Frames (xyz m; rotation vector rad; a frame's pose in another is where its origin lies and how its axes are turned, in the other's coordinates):
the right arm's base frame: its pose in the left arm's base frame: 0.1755 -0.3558 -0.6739 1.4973 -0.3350 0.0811
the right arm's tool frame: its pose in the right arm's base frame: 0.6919 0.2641 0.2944 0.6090 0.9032 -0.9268
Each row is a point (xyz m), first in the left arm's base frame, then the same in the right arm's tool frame.
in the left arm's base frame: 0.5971 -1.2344 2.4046
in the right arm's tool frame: -1.3668 1.8424 -1.3832
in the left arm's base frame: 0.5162 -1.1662 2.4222
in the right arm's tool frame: -1.3633 1.7875 -1.4753
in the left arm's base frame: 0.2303 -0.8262 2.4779
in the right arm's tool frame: -1.2726 1.5727 -1.8575
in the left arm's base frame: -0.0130 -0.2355 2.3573
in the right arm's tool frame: -0.9045 1.2230 -2.2635
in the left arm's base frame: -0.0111 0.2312 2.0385
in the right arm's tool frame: -0.4325 0.9247 -2.3511
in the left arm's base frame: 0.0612 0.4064 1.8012
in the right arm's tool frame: -0.1762 0.7800 -2.2761
